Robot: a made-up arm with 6 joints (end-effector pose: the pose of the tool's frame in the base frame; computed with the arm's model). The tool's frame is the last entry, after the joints.
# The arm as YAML. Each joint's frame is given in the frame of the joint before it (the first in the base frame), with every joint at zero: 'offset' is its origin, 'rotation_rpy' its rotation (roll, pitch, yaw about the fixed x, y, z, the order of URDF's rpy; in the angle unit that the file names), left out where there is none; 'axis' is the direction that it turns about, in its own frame. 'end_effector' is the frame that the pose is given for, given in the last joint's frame.
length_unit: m
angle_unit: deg
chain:
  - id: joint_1
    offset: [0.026, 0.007, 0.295]
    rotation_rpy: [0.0, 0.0, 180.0]
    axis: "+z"
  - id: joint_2
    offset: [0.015, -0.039, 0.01]
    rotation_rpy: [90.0, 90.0, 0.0]
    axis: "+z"
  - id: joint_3
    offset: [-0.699, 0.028, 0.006]
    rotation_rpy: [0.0, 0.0, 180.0]
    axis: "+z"
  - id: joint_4
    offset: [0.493, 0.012, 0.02]
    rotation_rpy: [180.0, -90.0, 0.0]
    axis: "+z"
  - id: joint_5
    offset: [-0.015, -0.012, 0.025]
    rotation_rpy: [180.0, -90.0, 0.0]
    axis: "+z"
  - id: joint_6
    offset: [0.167, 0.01, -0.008]
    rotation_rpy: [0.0, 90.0, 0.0]
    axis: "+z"
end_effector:
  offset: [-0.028, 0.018, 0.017]
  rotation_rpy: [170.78, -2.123, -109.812]
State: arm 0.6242 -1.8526 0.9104 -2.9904 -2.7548 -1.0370
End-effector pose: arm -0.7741 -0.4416 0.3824 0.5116 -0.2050 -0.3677 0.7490
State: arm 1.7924 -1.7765 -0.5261 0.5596 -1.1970 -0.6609
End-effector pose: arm 0.2863 -1.0498 -0.3592 -0.1927 -0.3143 0.8818 0.2941
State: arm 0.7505 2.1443 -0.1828 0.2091 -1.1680 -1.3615
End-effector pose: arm 0.9122 0.8357 -0.1800 -0.4458 -0.8333 0.2531 0.2071
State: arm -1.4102 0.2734 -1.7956 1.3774 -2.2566 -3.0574
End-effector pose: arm -0.0823 0.2407 1.0439 0.2476 0.5192 0.7888 0.2166
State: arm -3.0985 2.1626 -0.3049 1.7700 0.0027 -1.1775
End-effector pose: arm -1.2131 -0.1714 -0.2885 0.5695 0.0238 0.8121 0.1251
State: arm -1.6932 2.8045 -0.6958 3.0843 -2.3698 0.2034
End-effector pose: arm 0.0123 -0.5091 -0.6742 0.3423 -0.5084 0.5257 0.5899
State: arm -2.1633 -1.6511 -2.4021 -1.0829 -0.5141 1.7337
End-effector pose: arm 0.2337 0.0549 -0.1551 -0.3213 -0.4123 -0.7787 0.3470
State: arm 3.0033 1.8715 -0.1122 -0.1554 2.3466 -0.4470
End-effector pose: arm -0.9629 0.1027 -0.0671 0.4392 -0.0687 -0.8435 0.3015
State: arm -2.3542 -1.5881 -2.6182 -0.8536 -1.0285 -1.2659
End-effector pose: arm 0.1943 -0.0188 0.0319 -0.7664 0.3154 0.2331 0.5087
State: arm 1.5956 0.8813 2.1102 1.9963 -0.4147 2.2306
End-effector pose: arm 0.0128 0.5454 0.0913 0.1517 -0.0042 -0.8994 0.4099
